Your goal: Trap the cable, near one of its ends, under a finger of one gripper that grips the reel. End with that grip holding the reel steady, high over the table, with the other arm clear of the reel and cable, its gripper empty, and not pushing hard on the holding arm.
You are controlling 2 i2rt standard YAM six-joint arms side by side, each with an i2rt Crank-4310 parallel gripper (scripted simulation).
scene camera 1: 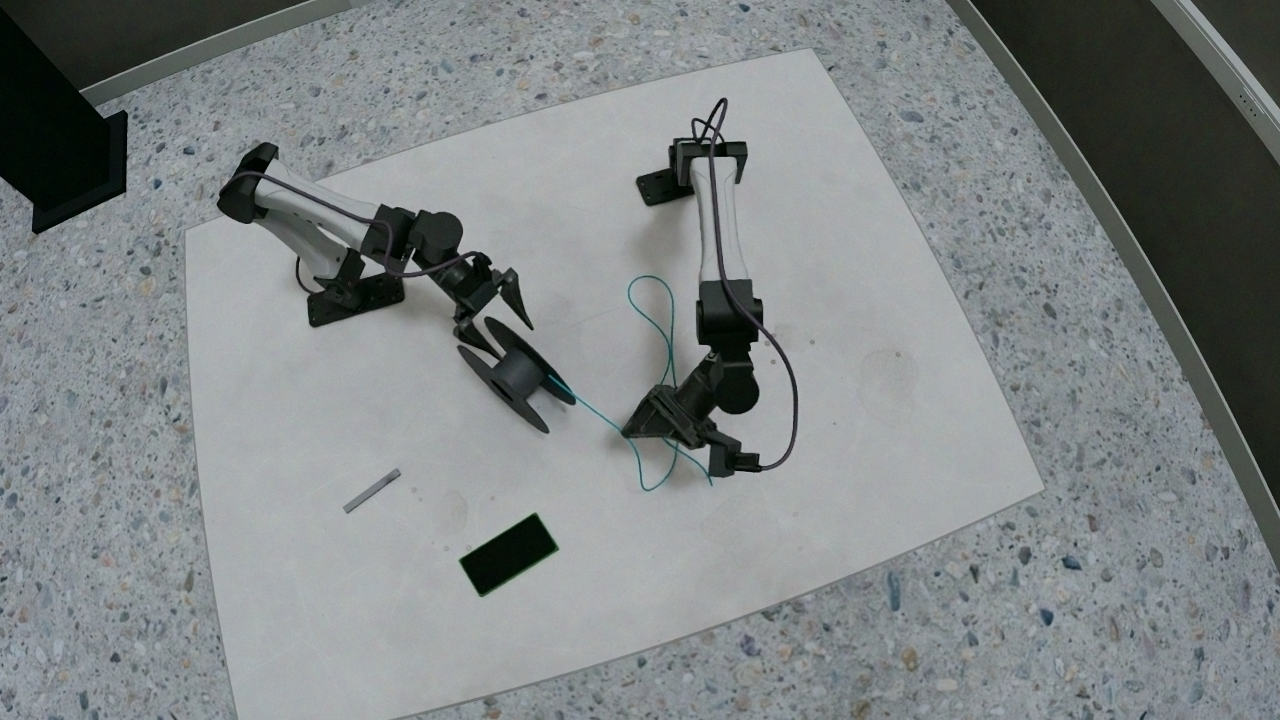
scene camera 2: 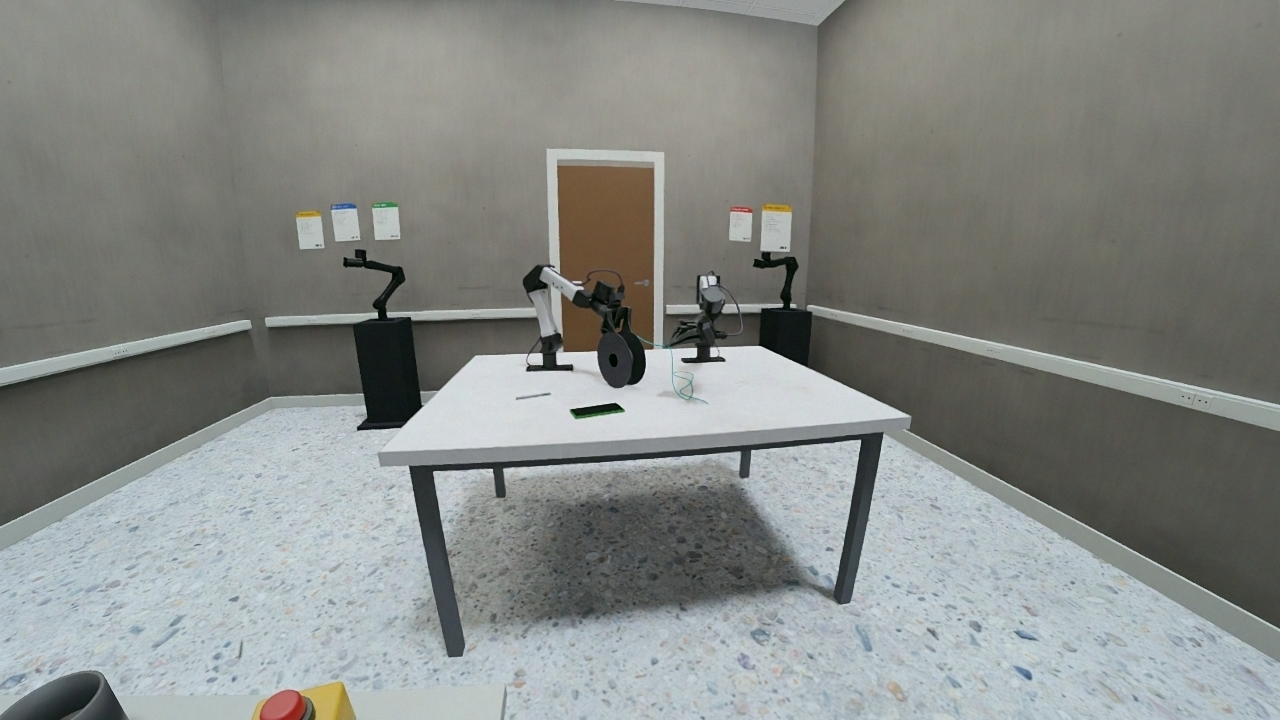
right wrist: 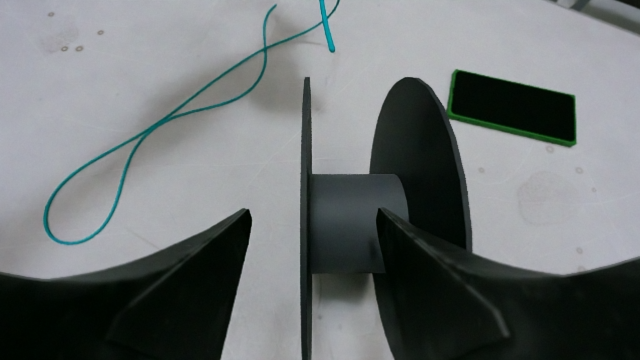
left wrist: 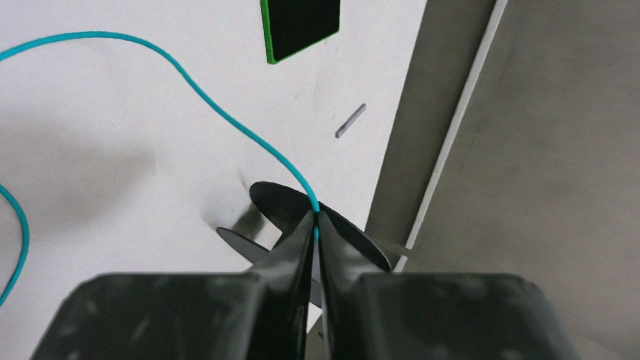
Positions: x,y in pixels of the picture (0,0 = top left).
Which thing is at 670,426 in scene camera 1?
The left gripper.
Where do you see a black reel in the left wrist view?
285,207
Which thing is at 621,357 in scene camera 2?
A black reel.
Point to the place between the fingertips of the left gripper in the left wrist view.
At 316,215
